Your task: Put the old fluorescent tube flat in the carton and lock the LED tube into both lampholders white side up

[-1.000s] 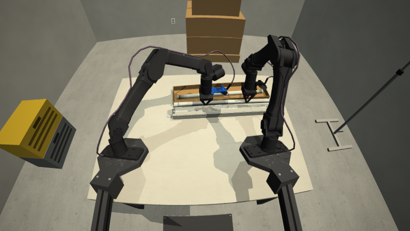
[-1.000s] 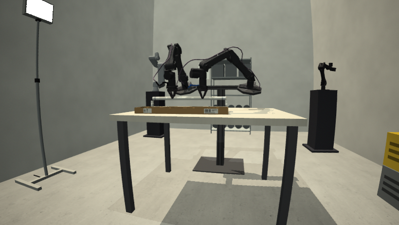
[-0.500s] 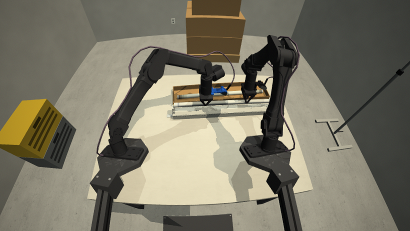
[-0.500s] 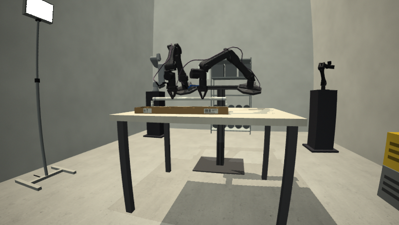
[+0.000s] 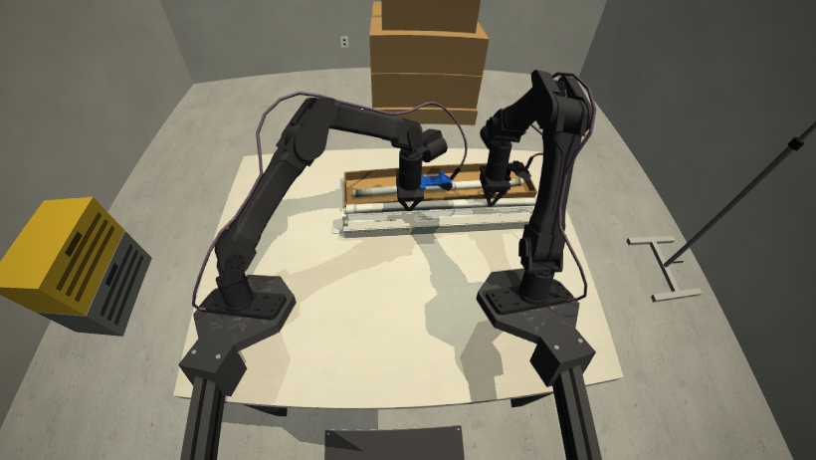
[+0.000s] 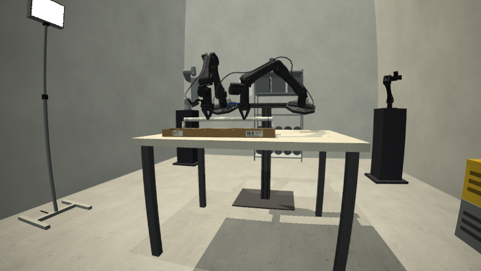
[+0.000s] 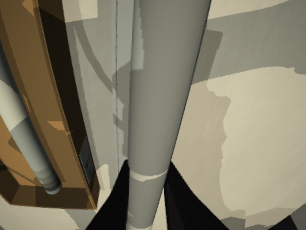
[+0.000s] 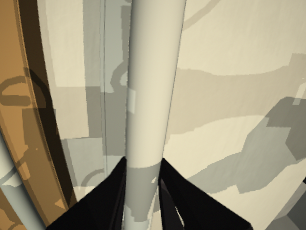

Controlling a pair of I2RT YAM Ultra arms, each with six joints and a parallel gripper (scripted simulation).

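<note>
Now: the LED tube 1 cm behind my right hand, 12 cm to the left of it and 1 cm below it. The rest, counted from my right hand: old fluorescent tube (14 cm ahead, 12 cm to the left, 9 cm below); then white light fixture (1 cm behind, 12 cm to the left, 5 cm below); then brown carton (15 cm ahead, 12 cm to the left, 8 cm below).
Now: left hand 120 mm to the left of the LED tube. From my left hand the other things lie so: old fluorescent tube 150 mm ahead, 120 mm to the right, 80 mm below; white light fixture 120 mm to the right, 50 mm below; brown carton 160 mm ahead, 120 mm to the right, 80 mm below.
</note>
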